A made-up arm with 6 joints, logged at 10 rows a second.
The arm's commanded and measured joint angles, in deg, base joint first. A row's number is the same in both.
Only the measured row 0 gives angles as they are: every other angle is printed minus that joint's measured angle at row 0.
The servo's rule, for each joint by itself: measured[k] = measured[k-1] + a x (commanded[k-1-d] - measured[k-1]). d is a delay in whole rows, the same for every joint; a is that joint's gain. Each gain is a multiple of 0.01, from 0.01 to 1. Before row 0 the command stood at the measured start. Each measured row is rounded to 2 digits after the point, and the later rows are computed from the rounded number. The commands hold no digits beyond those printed.
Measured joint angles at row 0: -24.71 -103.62 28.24 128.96 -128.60 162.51
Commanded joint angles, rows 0 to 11: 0.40 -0.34 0.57 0.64 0.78 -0.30; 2.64 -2.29 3.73 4.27 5.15 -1.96; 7.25 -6.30 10.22 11.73 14.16 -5.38; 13.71 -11.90 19.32 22.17 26.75 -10.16; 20.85 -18.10 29.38 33.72 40.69 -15.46; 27.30 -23.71 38.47 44.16 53.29 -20.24; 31.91 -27.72 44.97 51.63 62.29 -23.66; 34.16 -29.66 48.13 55.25 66.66 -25.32; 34.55 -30.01 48.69 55.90 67.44 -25.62; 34.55 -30.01 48.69 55.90 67.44 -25.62; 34.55 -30.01 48.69 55.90 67.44 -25.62; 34.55 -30.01 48.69 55.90 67.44 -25.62
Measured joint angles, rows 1 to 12: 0.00 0.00 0.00 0.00 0.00 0.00; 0.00 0.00 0.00 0.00 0.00 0.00; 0.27 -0.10 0.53 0.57 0.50 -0.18; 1.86 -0.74 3.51 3.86 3.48 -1.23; 5.47 -2.35 9.75 10.86 10.32 -3.68; 10.99 -5.12 18.65 20.93 20.84 -7.50; 17.60 -8.88 28.63 32.31 33.54 -12.20; 24.10 -13.18 37.78 42.86 46.18 -16.94; 29.33 -17.40 44.47 50.67 56.49 -20.90; 32.57 -20.96 47.87 54.75 63.00 -23.51; 33.90 -23.58 48.63 55.77 65.84 -24.75; 34.34 -25.44 48.69 55.89 66.86 -25.26
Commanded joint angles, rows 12 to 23: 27.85 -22.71 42.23 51.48 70.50 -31.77; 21.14 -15.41 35.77 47.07 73.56 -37.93; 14.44 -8.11 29.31 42.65 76.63 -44.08; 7.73 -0.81 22.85 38.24 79.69 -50.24; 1.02 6.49 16.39 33.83 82.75 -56.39; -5.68 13.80 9.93 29.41 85.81 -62.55; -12.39 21.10 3.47 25.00 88.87 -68.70; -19.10 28.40 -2.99 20.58 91.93 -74.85; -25.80 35.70 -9.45 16.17 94.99 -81.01; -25.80 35.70 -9.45 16.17 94.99 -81.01; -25.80 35.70 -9.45 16.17 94.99 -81.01; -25.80 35.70 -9.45 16.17 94.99 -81.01
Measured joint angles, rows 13 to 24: 34.48 -26.77 48.69 55.90 67.23 -25.47; 34.53 -27.71 48.69 55.90 67.36 -25.56; 30.05 -26.26 42.68 51.97 69.37 -29.22; 24.08 -23.11 36.25 47.61 72.05 -34.36; 17.62 -18.76 29.80 43.20 74.98 -40.09; 10.99 -13.55 23.34 38.79 77.99 -46.08; 4.31 -7.74 16.88 34.38 81.04 -52.16; -2.38 -1.49 10.42 29.96 84.09 -58.29; -9.09 5.06 3.96 25.55 87.15 -64.43; -15.80 11.83 -2.50 21.13 90.21 -70.58; -22.50 18.75 -8.96 16.72 93.27 -76.73; -24.71 23.67 -9.42 16.23 94.37 -79.26
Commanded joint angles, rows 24 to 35: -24.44 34.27 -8.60 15.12 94.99 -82.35; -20.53 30.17 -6.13 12.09 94.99 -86.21; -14.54 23.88 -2.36 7.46 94.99 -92.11; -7.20 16.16 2.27 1.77 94.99 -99.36; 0.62 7.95 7.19 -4.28 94.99 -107.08; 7.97 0.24 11.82 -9.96 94.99 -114.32; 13.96 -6.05 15.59 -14.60 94.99 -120.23; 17.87 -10.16 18.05 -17.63 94.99 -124.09; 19.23 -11.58 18.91 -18.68 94.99 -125.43; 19.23 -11.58 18.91 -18.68 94.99 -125.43; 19.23 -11.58 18.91 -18.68 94.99 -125.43; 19.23 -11.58 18.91 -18.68 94.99 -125.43
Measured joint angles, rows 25 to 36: -25.44 27.16 -9.45 16.18 94.77 -80.29; -25.68 29.64 -9.45 16.17 94.91 -80.71; -24.85 30.98 -8.66 15.24 94.96 -81.68; -21.96 30.75 -6.31 12.44 94.98 -84.35; -16.99 28.76 -2.64 8.01 94.99 -88.93; -10.43 25.11 1.93 2.46 94.99 -95.08; -3.03 20.13 6.82 -3.54 94.99 -102.16; 4.34 14.36 11.47 -9.25 94.99 -109.33; 10.79 8.44 15.30 -14.01 94.99 -115.76; 15.53 3.05 17.86 -17.23 94.99 -120.67; 18.01 -1.19 18.84 -18.52 94.99 -123.48; 18.83 -4.20 18.91 -18.66 94.99 -124.63
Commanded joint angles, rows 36 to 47: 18.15 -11.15 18.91 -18.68 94.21 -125.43; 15.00 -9.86 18.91 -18.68 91.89 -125.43; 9.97 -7.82 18.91 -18.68 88.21 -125.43; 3.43 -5.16 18.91 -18.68 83.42 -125.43; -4.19 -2.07 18.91 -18.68 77.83 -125.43; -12.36 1.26 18.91 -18.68 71.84 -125.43; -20.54 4.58 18.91 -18.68 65.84 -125.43; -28.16 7.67 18.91 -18.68 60.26 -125.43; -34.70 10.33 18.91 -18.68 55.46 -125.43; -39.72 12.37 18.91 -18.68 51.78 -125.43; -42.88 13.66 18.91 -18.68 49.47 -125.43; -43.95 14.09 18.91 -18.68 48.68 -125.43
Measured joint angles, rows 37 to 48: 19.10 -6.34 18.91 -18.68 94.99 -125.10; 19.19 -7.86 18.91 -18.68 94.99 -125.29; 18.49 -8.81 18.91 -18.68 94.49 -125.37; 16.15 -9.11 18.91 -18.68 92.83 -125.41; 12.01 -8.74 18.91 -18.68 89.87 -125.42; 6.26 -7.70 18.91 -18.68 85.74 -125.43; -0.74 -6.07 18.91 -18.68 80.68 -125.43; -8.53 -3.94 18.91 -18.68 75.02 -125.43; -16.58 -1.47 18.91 -18.68 69.14 -125.43; -24.34 1.18 18.91 -18.68 63.46 -125.43; -31.28 3.83 18.91 -18.68 58.34 -125.43; -36.93 6.31 18.91 -18.68 54.14 -125.43
